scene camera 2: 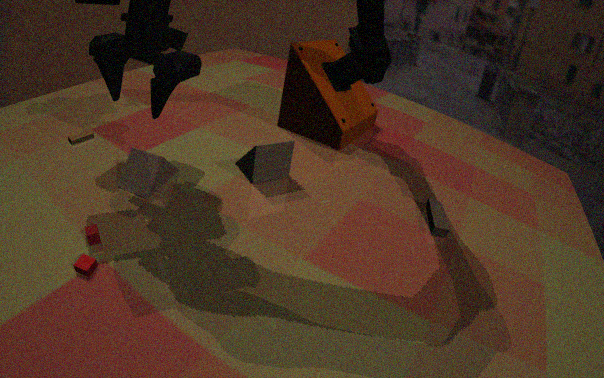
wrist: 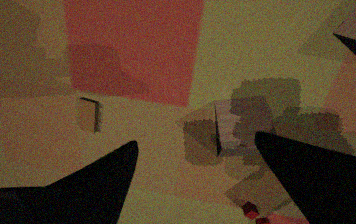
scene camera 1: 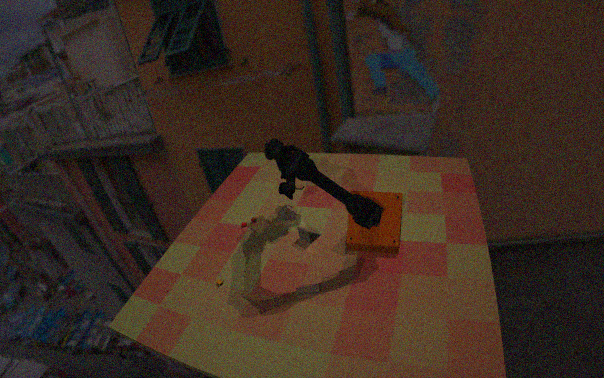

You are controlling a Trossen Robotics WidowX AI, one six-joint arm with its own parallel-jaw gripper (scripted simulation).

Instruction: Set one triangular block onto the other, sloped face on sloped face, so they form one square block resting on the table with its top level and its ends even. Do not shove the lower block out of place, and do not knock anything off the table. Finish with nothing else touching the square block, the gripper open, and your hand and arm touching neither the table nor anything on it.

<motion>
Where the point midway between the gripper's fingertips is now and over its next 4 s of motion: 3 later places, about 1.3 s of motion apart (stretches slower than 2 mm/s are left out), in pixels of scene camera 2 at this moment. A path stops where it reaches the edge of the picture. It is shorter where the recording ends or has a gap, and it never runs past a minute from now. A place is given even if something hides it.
My gripper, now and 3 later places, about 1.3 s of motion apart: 134,108; 151,156; 143,138; 142,110
</motion>
